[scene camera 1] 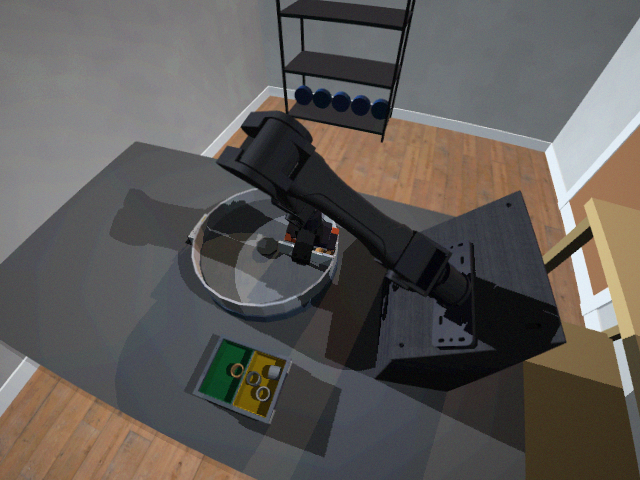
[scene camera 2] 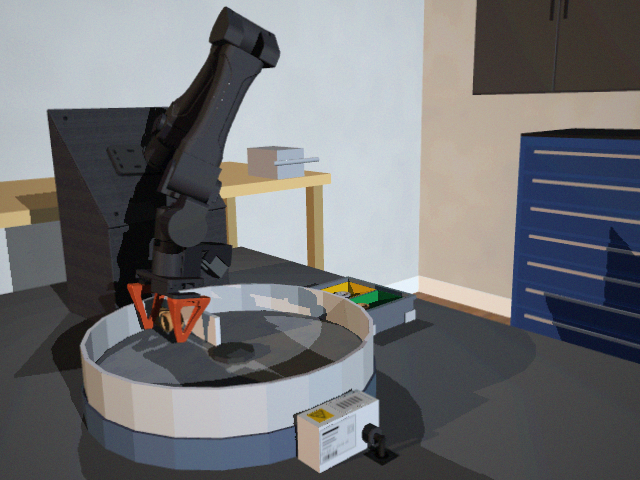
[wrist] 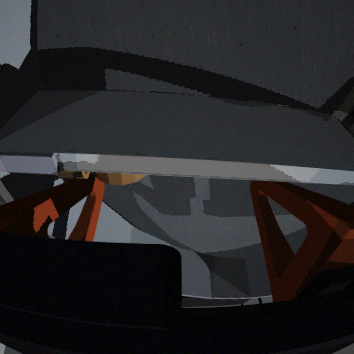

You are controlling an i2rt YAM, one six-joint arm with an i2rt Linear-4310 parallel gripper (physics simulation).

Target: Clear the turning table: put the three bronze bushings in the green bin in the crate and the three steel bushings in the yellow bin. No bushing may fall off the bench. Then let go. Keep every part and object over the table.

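Frame: origin at the arm's base, x right, y ahead, z up, level; centimetres.
Seen in the pictures: gripper, fingertip midpoint: (scene camera 2: 164,335) (wrist: 176,177); arm's base, link origin: (scene camera 1: 454,291) (scene camera 2: 156,161).
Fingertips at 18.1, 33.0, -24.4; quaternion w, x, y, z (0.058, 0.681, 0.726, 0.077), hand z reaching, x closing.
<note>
Pixels of each thing's middle, then the offset from my fingertips to it, as dx, dy, dz. "spot": a spot on its surface instead.
- crate, body centre: (scene camera 2: 355,304) (scene camera 1: 245,377) -39.8, +4.0, -3.6
- bronze bushing, body centre: (scene camera 1: 238,371) -38.9, +6.4, -4.2
- green bin, surface spot: (scene camera 2: 382,297) spot: -46.1, +5.5, -3.2
- pale divider, surface spot: (scene camera 2: 215,330) (scene camera 1: 280,244) spot: -4.2, +8.6, +2.0
- dark hub, body centre: (scene camera 2: 233,352) (scene camera 1: 267,246) -4.5, +13.0, -0.4
- labelled white box, surface spot: (scene camera 2: 338,431) spot: -2.0, +38.3, -2.0
My gripper (scene camera 2: 164,333) (wrist: 176,177) is open, with its orange fingers down inside the walled turning table (scene camera 1: 253,310) (scene camera 2: 206,410) (wrist: 200,168), near the wall on the arm's side. Bronze bushings (scene camera 1: 325,250) (scene camera 2: 165,320) (wrist: 121,178) lie there by the left finger in the wrist view, partly hidden by the rim; they are not gripped. In the crate (scene camera 1: 200,382) (scene camera 2: 395,316), one bronze bushing (scene camera 1: 231,370) is in the green bin (scene camera 1: 219,369) (scene camera 2: 382,297). Three steel bushings are in the yellow bin (scene camera 1: 258,360) (scene camera 2: 348,285): two rings upright on end and one bushing (scene camera 1: 274,372) on its side.
A pale divider (scene camera 1: 285,247) (scene camera 2: 215,330) runs inward from the wall beside the gripper to a dark hub (scene camera 1: 267,246) (scene camera 2: 231,352). A labelled white box (scene camera 2: 338,431) stands against the drum's outside. The black arm mount (scene camera 1: 496,263) (scene camera 2: 85,217) stands on the bench behind the drum.
</note>
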